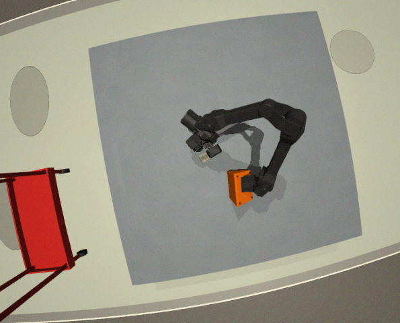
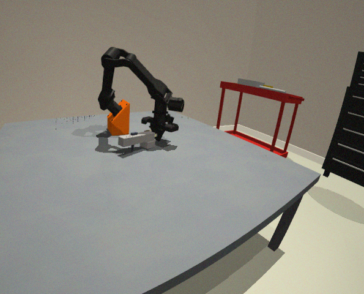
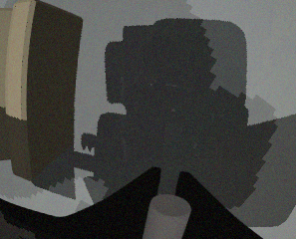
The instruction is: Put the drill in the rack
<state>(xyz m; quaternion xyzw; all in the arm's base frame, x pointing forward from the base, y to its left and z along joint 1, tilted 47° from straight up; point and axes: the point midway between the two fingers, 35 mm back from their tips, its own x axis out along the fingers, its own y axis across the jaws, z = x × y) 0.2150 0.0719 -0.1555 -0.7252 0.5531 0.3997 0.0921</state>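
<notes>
My gripper tip is now 5 cm to the left of the drill, 4 cm below it and 3 cm short of it. The rest, counted from my gripper tip: light grey block 12 cm to the right, 6 cm ahead, 4 cm above; then dark key 14 cm to the right, 8 cm ahead, 4 cm above; then beige rack 8 cm behind, 1 cm to the right, 1 cm above.
</notes>
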